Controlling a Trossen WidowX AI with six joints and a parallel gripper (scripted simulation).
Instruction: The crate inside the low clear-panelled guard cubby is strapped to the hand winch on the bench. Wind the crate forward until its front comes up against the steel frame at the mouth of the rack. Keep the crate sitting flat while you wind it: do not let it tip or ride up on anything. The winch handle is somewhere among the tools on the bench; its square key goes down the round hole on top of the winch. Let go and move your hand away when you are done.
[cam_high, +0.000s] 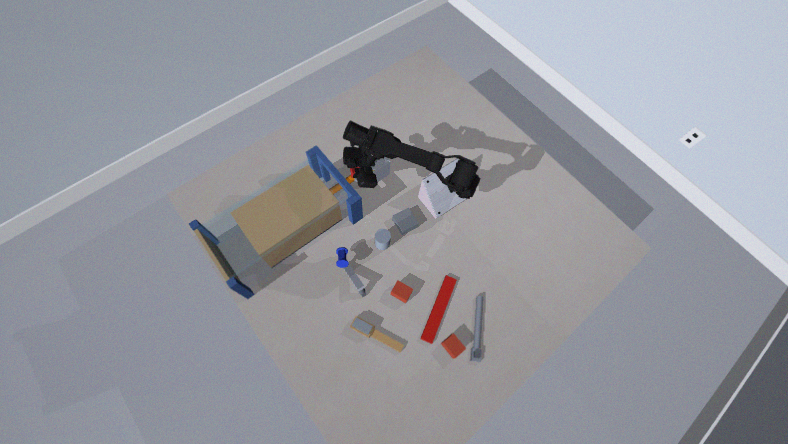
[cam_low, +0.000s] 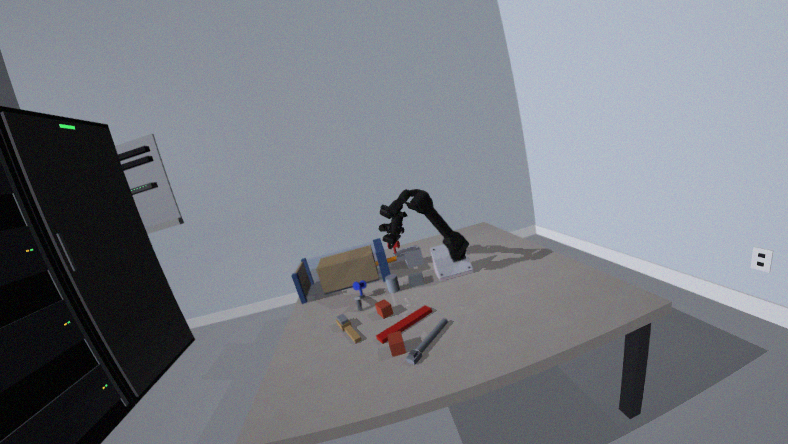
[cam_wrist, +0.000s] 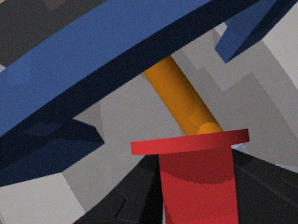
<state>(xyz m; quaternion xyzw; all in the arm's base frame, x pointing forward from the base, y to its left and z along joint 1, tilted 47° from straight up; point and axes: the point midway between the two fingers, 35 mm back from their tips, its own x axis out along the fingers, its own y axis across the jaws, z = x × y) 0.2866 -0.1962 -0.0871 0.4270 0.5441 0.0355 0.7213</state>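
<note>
My gripper tip is now 5 cm past the red-knobbed handle, 1 cm to the left of it and 3 cm above it. From my gripper tip the other things lie so: red knob (2 cm behind, 1 cm to the left); then blue frame (5 cm ahead, 3 cm to the right, 3 cm below); then grey winch (12 cm behind, 4 cm to the right, 10 cm below).
</note>
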